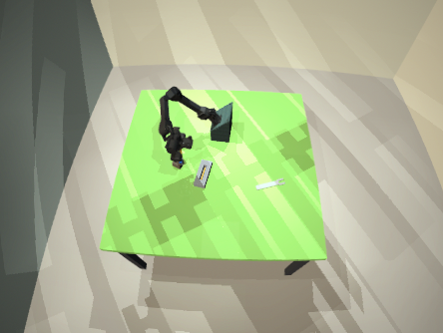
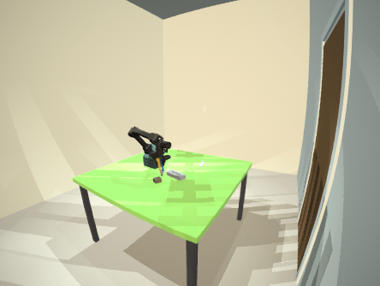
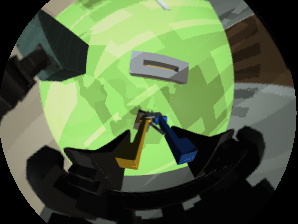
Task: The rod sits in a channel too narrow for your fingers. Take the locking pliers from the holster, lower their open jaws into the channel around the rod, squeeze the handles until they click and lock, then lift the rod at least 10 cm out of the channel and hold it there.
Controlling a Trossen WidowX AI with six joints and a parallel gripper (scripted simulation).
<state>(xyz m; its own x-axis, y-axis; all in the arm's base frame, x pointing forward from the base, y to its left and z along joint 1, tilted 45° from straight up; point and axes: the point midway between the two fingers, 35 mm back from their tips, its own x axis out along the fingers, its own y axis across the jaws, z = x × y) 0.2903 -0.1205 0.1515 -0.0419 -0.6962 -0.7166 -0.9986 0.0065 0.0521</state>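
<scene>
Now: gripper tip 40 mm short of the grey channel block, 140 mm to the right of it and 120 mm above it. From my gripper tip the other things lie so: yellow handle 20 mm behind; brown holster 10 mm behind, 30 mm to the right, 130 mm below; orange rod 40 mm ahead, 140 mm to the left, 130 mm below.
</scene>
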